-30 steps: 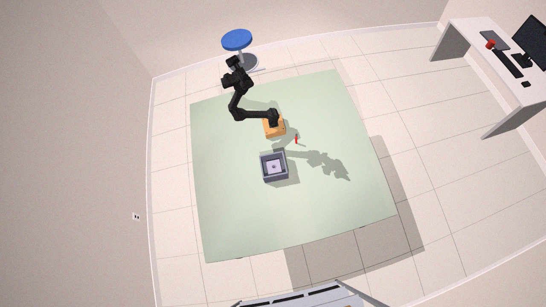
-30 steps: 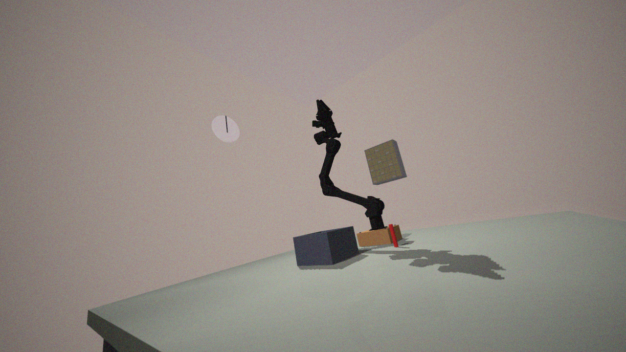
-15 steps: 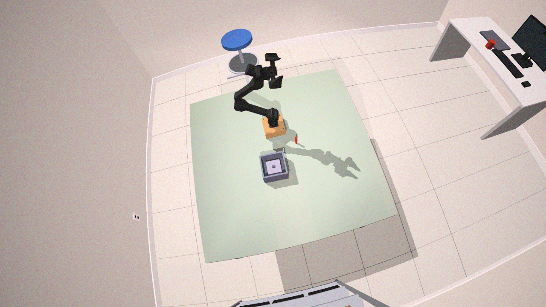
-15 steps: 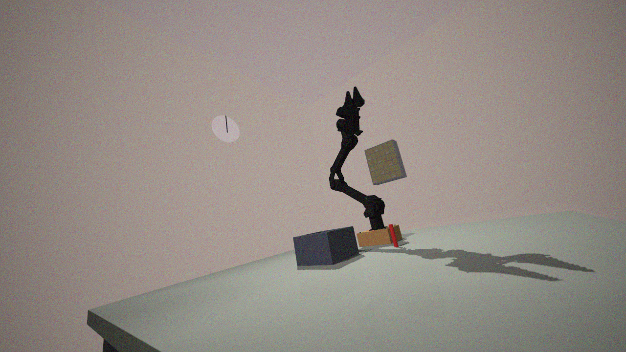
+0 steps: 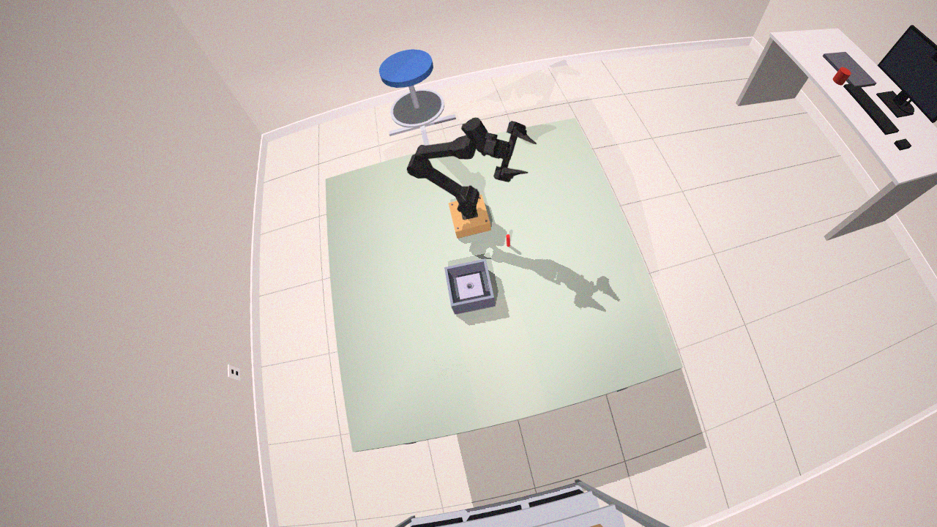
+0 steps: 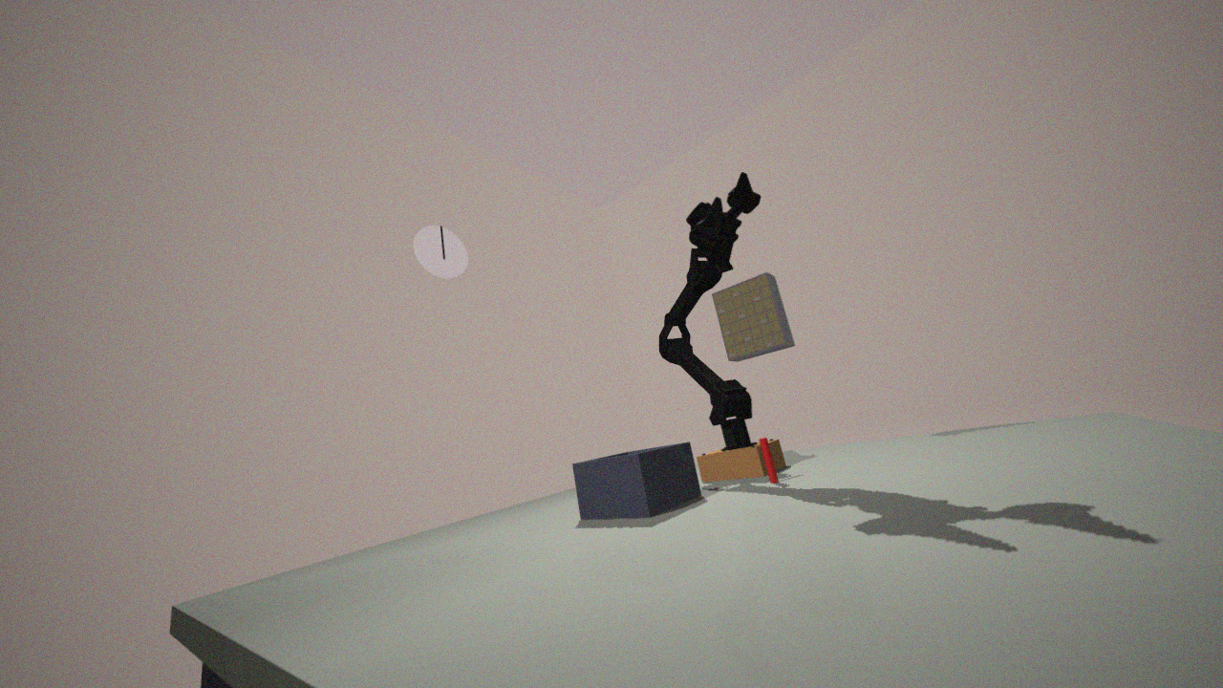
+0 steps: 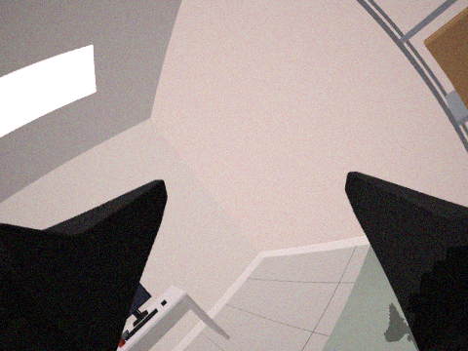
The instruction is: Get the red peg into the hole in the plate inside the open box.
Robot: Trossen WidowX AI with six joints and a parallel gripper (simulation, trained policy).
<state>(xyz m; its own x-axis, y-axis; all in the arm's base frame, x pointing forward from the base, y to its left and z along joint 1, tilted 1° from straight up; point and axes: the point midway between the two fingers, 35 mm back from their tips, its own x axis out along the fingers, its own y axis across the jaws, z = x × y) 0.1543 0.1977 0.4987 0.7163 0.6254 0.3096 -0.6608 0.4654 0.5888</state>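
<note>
Now: gripper tip 530 mm above the red peg, 80 mm to the left of it and 20 mm past it. Also, from my gripper tip: dark box: 540 mm below, 260 mm to the right, 140 mm ahead; then pale plate: 530 mm below, 260 mm to the right, 140 mm ahead.
</note>
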